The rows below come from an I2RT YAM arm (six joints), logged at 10 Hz.
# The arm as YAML. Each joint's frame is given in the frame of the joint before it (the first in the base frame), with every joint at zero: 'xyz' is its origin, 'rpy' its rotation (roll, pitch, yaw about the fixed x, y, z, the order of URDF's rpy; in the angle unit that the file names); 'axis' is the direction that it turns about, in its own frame. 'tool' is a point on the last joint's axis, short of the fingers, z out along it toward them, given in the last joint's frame.
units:
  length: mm
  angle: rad
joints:
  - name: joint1
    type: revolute
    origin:
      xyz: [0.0, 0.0, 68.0]
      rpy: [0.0, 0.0, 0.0]
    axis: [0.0, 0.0, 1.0]
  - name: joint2
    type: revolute
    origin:
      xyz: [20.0, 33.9, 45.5]
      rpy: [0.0, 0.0, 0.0]
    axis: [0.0, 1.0, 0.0]
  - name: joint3
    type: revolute
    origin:
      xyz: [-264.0, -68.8, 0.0]
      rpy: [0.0, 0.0, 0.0]
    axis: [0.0, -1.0, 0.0]
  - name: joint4
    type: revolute
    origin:
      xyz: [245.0, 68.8, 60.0]
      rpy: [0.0, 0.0, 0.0]
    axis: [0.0, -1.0, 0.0]
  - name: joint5
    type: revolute
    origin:
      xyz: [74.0, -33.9, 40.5]
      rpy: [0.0, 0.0, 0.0]
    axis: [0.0, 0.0, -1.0]
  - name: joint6
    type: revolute
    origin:
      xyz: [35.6, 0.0, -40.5]
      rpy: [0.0, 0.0, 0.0]
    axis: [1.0, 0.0, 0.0]
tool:
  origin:
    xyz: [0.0, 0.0, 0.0]
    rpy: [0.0, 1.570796, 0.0]
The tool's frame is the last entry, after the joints.
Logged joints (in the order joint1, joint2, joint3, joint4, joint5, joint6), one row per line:
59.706 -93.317 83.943 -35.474 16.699 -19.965
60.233 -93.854 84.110 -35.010 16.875 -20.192
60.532 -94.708 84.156 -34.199 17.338 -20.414
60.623 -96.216 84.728 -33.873 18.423 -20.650
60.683 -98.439 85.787 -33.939 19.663 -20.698
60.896 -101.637 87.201 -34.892 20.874 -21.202
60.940 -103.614 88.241 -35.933 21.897 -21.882
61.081 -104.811 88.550 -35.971 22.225 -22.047
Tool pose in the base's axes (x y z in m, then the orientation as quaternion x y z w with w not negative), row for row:
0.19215 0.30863 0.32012 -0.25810 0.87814 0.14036 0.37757
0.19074 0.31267 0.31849 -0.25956 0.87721 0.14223 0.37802
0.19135 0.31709 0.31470 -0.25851 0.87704 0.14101 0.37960
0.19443 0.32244 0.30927 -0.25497 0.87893 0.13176 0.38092
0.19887 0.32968 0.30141 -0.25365 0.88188 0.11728 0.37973
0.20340 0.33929 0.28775 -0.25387 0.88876 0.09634 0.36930
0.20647 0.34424 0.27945 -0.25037 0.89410 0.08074 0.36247
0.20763 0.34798 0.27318 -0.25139 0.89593 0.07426 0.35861
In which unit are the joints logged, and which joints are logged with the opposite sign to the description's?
The joints are logged in degrees. Opposite sign: joint2, joint6.
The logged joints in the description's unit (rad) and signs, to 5 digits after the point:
1.04207 1.62869 1.46508 -0.61914 0.29145 0.34845
1.05126 1.63806 1.46800 -0.61104 0.29452 0.35242
1.05648 1.65297 1.46880 -0.59689 0.30261 0.35629
1.05807 1.67929 1.47878 -0.59120 0.32154 0.36041
1.05912 1.71808 1.49727 -0.59235 0.34318 0.36125
1.06284 1.77390 1.52194 -0.60898 0.36432 0.37004
1.06360 1.80841 1.54010 -0.62715 0.38217 0.38191
1.06606 1.82930 1.54549 -0.62781 0.38790 0.38479

